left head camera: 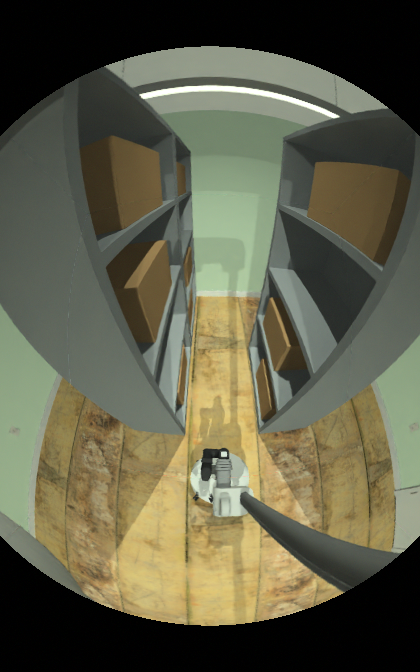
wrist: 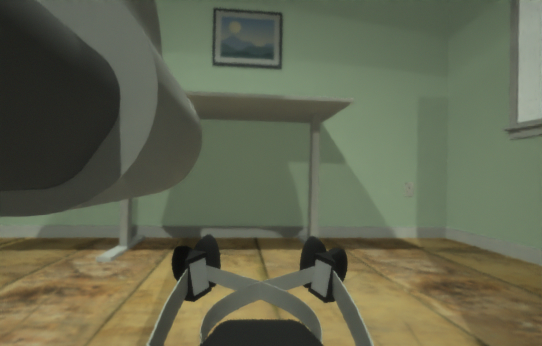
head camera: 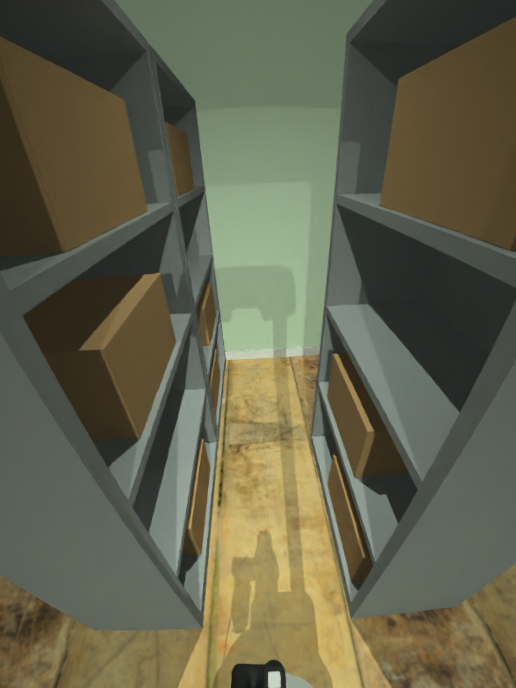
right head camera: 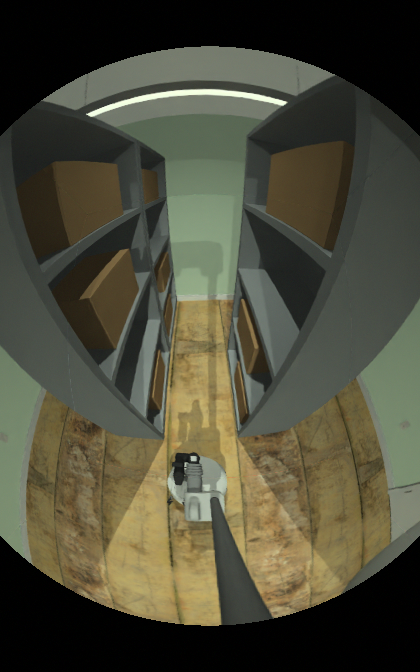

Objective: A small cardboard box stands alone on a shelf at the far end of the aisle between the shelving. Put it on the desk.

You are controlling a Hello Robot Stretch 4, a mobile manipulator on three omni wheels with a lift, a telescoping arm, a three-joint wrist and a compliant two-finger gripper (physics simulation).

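Places are measured from the robot's base along level axes (x ahead, y left, z up), in metres.
Pixels of known places: gripper, between the fingertips: [wrist: 260, 255].
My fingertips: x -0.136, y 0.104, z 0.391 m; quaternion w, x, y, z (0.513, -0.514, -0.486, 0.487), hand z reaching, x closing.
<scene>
Ahead of a thing's pixels: the offset from my fingertips to its top centre. "spot": to the spot under its first point. Level surfaces: height alone.
Several cardboard boxes stand on the shelves. In the far bay on the left, boxes show on the top shelf [head camera: 180, 161], a middle shelf [head camera: 206, 319] and lower down @(1.800 m ahead, 0.361 m left, 0.072 m down) [head camera: 214, 380]. They are partly hidden by the shelf posts, and I cannot tell whether one of them is the small box standing alone. The desk @(0.507 m up) [wrist: 270, 107] stands against the wall in the wrist view, below a framed picture; its left part is hidden behind a rounded part of my own body. My gripper [wrist: 260, 255] is open and empty, well above the floor and away from the shelving, facing the desk.
Left shelving [head camera: 83, 527] [left head camera: 40, 225] and right shelving [head camera: 444, 527] [left head camera: 370, 325] flank the narrow aisle [head camera: 261, 400] ahead of my base. Larger boxes @(0.912 m ahead, 0.349 m left, 1.300 m up) [head camera: 105, 150] @(spot: 0.772 m ahead, 0.448 m right, 1.159 m up) [head camera: 455, 144] @(0.901 m ahead, 0.349 m left, 0.843 m up) [head camera: 138, 355] fill the near bays. The green wall [head camera: 261, 222] closes the aisle.
</scene>
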